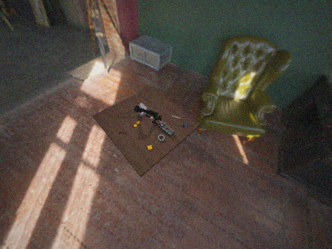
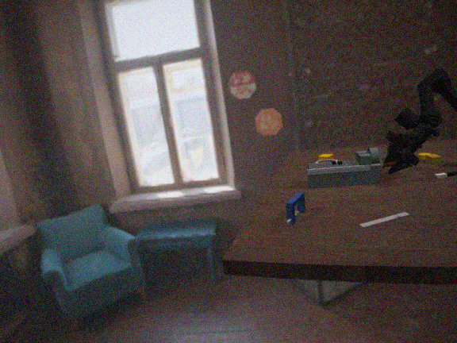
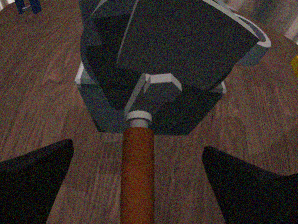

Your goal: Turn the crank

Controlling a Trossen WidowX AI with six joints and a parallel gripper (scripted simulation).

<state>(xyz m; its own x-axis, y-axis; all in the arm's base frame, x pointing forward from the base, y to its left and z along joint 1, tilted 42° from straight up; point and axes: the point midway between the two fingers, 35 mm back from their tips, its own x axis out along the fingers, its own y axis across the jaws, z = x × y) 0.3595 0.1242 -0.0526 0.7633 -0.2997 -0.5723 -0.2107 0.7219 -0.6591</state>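
The crank handle lies 20 mm behind my gripper tip and 20 mm above it. The rest, counted from my gripper tip: yellow block: 350 mm to the right, 270 mm ahead, 30 mm below; white strip: 350 mm to the left, 40 mm below, 10 mm ahead; red pointer: 180 mm ahead, 40 mm to the left, 40 mm above.
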